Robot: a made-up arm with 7 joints.
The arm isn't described. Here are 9 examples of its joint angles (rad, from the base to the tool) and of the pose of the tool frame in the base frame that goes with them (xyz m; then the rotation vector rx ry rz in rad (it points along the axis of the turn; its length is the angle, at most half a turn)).
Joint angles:
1: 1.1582 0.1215 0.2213 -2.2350 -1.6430 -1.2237 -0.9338
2: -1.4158 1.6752 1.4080 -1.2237 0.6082 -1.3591 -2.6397
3: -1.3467 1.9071 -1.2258 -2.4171 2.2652 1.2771 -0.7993
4: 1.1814 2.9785 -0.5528 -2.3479 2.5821 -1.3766 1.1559
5: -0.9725 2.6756 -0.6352 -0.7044 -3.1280 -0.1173 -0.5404
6: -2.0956 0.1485 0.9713 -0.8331 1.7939 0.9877 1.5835
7: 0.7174 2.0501 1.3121 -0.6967 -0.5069 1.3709 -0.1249
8: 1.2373 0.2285 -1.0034 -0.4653 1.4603 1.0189 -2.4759
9: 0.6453 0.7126 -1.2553 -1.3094 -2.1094 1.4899 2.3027
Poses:
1: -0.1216 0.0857 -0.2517 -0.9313 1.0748 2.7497
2: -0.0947 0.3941 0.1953 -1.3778 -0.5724 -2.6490
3: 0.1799 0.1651 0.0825 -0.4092 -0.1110 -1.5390
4: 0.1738 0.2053 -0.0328 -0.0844 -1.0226 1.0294
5: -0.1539 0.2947 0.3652 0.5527 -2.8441 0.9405
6: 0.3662 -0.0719 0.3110 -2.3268 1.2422 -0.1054
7: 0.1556 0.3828 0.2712 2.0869 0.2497 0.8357
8: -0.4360 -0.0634 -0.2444 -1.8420 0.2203 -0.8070
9: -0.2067 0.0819 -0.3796 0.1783 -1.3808 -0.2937
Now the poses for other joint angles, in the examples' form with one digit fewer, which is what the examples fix.
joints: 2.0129 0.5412 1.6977 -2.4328 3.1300 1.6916 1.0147
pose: -0.123 0.166 0.149 -0.973 0.449 1.471
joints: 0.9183 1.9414 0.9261 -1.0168 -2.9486 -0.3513 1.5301
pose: 0.193 0.401 0.154 1.901 0.976 -1.588
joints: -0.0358 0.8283 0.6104 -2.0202 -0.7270 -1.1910 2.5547
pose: 0.184 0.267 -0.072 -1.176 -1.377 -0.700
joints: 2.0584 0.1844 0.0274 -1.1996 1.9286 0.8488 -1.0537
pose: -0.448 -0.059 -0.015 -0.159 0.495 1.400
